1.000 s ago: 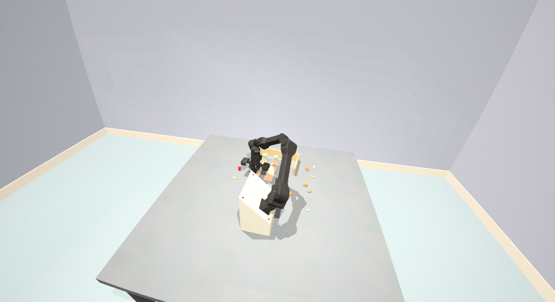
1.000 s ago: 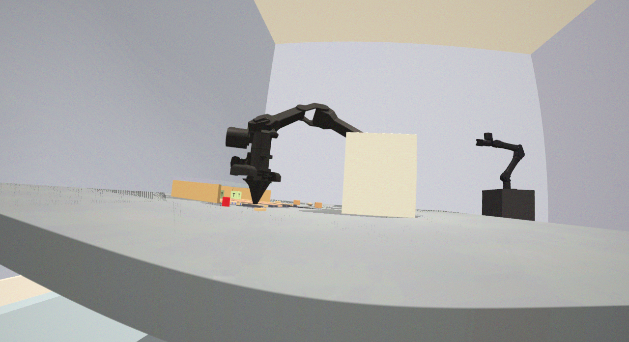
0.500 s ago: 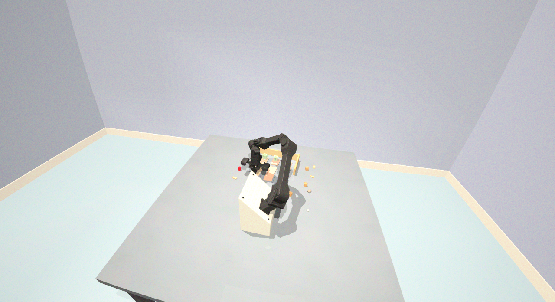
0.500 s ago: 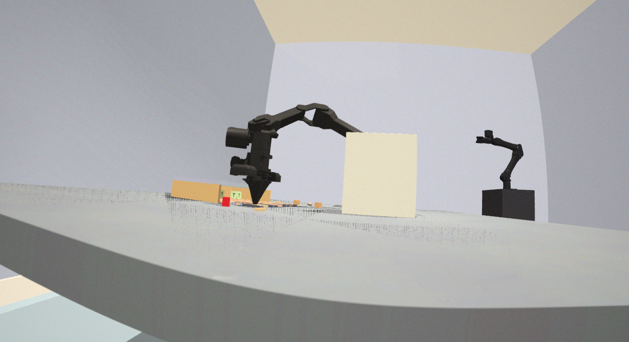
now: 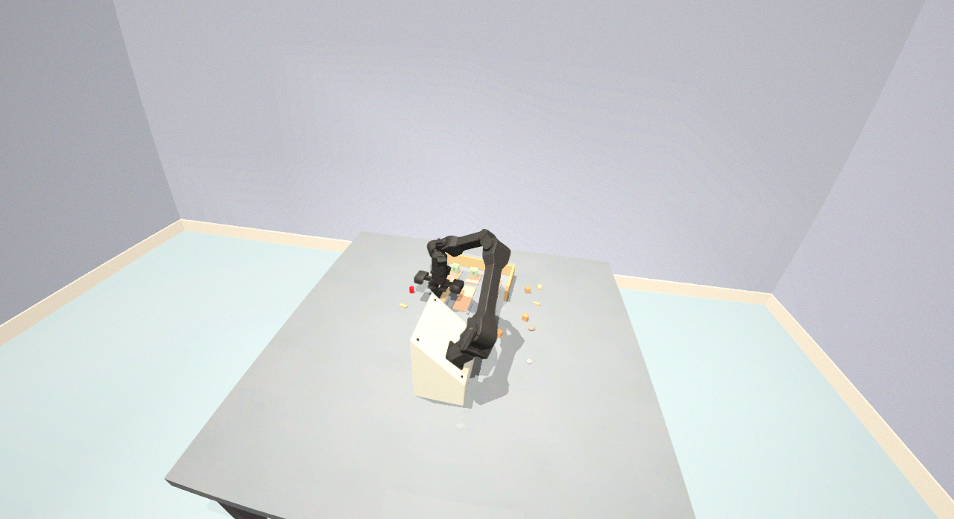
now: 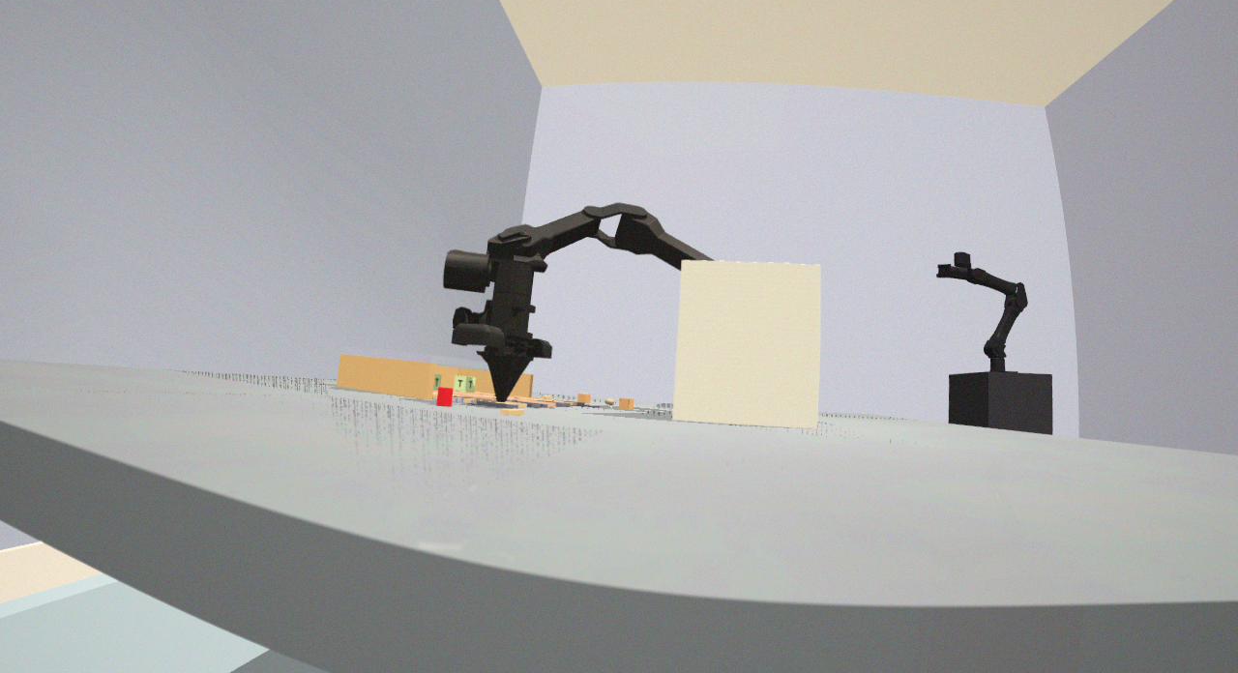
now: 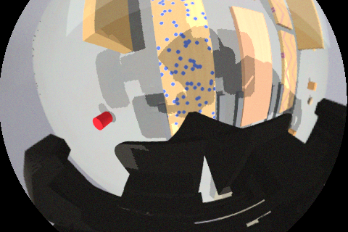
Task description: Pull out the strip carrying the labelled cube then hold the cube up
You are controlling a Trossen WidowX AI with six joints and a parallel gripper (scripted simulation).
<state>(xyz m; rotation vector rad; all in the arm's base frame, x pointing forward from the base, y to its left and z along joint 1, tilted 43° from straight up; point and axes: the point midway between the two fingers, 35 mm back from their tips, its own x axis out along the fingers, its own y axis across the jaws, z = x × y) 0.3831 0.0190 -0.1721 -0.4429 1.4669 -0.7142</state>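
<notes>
Now: gripper tip 20 mm short of the red block, 120 mm to the right of it and 10 mm below it.
</notes>
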